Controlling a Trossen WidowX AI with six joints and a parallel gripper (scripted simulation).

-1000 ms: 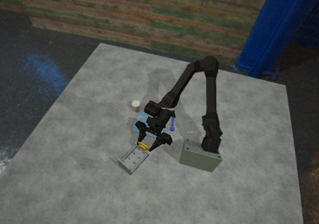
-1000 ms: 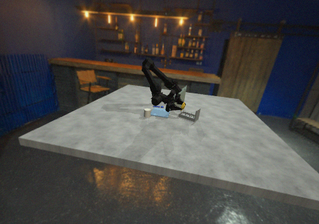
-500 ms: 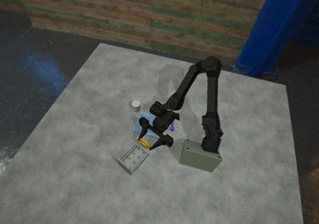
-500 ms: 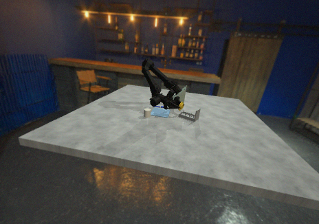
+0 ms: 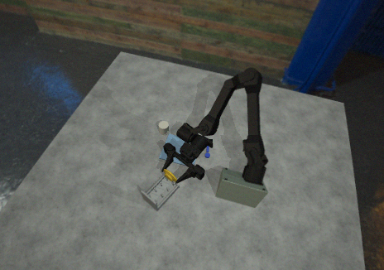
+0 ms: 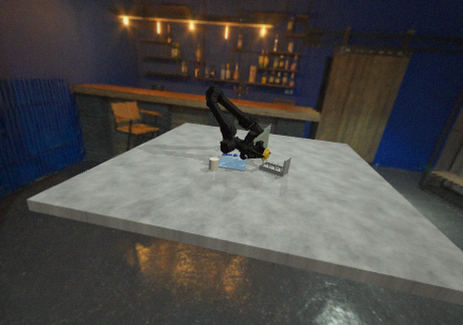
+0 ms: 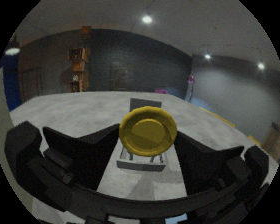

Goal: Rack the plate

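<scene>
The grey wire dish rack lies 50 mm below my gripper tip, 40 mm to the left of it and 20 mm ahead of it. Also, from my gripper tip: yellow plate (10 mm to the right); blue spoon (180 mm to the right, 130 mm behind, 70 mm below); light blue mat (160 mm to the right, 70 mm below, 10 mm behind).
</scene>
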